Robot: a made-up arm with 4 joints. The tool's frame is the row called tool.
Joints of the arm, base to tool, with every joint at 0 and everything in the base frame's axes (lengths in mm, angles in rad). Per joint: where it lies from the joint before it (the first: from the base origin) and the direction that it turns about. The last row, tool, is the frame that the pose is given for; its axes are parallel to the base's.
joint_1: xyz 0.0 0.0 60.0 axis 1 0 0
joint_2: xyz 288.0 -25.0 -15.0 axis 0 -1 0
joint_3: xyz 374.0 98.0 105.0 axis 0 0 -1
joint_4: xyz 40.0 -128.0 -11.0 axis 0 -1 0
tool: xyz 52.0 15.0 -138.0
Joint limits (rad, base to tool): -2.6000..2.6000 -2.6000..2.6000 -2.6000..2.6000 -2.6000..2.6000
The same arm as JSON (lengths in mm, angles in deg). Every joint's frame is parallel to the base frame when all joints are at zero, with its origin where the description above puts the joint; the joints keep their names.
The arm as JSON. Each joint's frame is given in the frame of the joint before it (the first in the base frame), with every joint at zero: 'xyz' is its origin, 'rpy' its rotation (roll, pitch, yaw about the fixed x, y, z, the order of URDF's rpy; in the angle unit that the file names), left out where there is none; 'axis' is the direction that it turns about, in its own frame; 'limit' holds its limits. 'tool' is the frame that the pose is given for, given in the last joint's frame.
{"units": {"length": "mm", "angle": "deg"}, "joints": [
  {"name": "joint_1", "type": "revolute", "origin": {"xyz": [0.0, 0.0, 60.0]}, "axis": "+x", "limit": {"lower": -148.97, "upper": 148.97}},
  {"name": "joint_2", "type": "revolute", "origin": {"xyz": [288.0, -25.0, -15.0]}, "axis": "-y", "limit": {"lower": -148.97, "upper": 148.97}},
  {"name": "joint_3", "type": "revolute", "origin": {"xyz": [374.0, 98.0, 105.0]}, "axis": "-z", "limit": {"lower": -148.97, "upper": 148.97}},
  {"name": "joint_4", "type": "revolute", "origin": {"xyz": [40.0, -128.0, -11.0]}, "axis": "-y", "limit": {"lower": -148.97, "upper": 148.97}}
], "tool": {"origin": {"xyz": [52.0, 15.0, -138.0]}}}

